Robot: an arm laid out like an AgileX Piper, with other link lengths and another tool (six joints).
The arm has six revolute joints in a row. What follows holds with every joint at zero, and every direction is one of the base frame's. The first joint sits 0.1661 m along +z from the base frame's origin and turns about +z. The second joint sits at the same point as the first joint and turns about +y. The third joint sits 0.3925 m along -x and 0.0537 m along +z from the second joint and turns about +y. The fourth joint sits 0.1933 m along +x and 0.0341 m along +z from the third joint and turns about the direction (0.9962, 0, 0.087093). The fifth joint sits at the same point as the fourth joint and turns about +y. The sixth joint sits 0.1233 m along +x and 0.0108 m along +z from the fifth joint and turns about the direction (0.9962, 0, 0.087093). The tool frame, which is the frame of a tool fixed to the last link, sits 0.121 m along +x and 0.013 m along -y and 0.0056 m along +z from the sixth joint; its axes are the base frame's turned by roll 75.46, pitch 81.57 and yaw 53.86 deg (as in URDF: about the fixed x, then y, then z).
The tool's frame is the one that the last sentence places.
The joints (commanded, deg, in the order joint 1, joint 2, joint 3, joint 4, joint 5, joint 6), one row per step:
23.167 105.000 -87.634 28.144 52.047 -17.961
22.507 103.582 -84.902 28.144 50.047 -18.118
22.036 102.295 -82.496 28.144 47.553 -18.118
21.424 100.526 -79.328 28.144 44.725 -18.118
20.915 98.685 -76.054 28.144 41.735 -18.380
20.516 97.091 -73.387 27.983 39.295 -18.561
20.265 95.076 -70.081 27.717 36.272 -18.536
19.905 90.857 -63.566 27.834 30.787 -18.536
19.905 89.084 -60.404 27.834 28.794 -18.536
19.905 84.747 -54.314 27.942 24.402 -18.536
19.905 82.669 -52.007 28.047 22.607 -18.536
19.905 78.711 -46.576 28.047 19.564 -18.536
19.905 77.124 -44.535 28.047 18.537 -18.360
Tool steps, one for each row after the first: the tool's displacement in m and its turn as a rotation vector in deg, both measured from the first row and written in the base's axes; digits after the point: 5 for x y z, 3 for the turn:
-0.00245 -0.00945 -0.00018 -0.065 -0.578 -1.452
-0.00258 -0.01705 0.00096 0.082 -1.684 -3.064
-0.00514 -0.02740 0.00211 0.159 -2.833 -4.962
-0.00843 -0.03755 0.00328 0.134 -4.236 -6.610
-0.01161 -0.04638 0.00460 -0.008 -5.524 -7.901
-0.01696 -0.05610 0.00621 -0.157 -7.070 -9.407
-0.03166 -0.07360 0.00982 0.006 -9.737 -12.204
-0.04151 -0.08083 0.00765 -0.230 -10.235 -13.042
-0.06118 -0.09608 0.00972 -0.129 -12.486 -14.962
-0.06941 -0.10239 0.01304 0.169 -13.821 -15.795
-0.09077 -0.11618 0.01081 0.018 -15.204 -17.053
-0.09951 -0.12140 0.00977 0.062 -15.629 -17.610

